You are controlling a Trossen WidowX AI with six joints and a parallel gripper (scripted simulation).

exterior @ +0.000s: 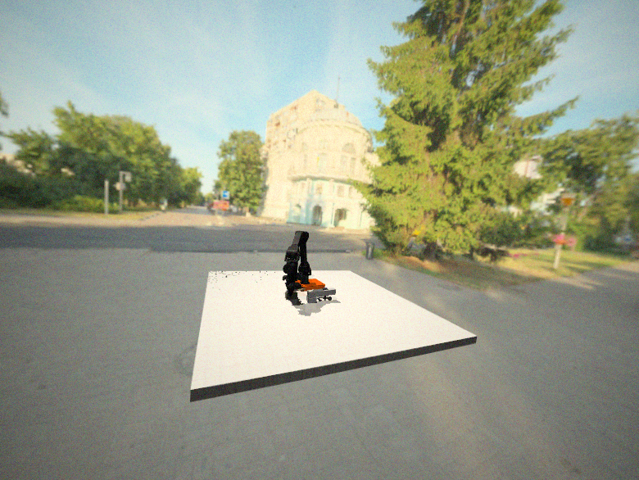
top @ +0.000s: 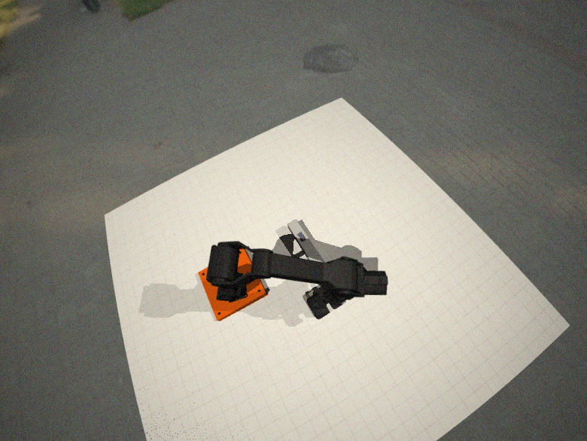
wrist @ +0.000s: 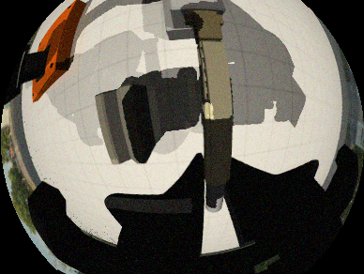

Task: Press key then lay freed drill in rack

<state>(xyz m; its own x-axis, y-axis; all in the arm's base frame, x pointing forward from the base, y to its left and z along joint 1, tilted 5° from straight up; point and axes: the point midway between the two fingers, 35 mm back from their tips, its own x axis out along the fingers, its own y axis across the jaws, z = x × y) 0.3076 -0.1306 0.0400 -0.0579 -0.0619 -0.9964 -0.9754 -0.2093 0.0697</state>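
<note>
Now: the olive drill 10 mm behind my gripper tip, 40 mm to the left of it and 40 mm above it. Also, from my gripper tip: long grey block (40 mm behind, 190 mm to the left); then grey grooved rack (80 mm behind, 10 mm to the left, 20 mm below); then thin upright pin (40 mm behind, 220 mm to the left, 10 mm above).
</note>
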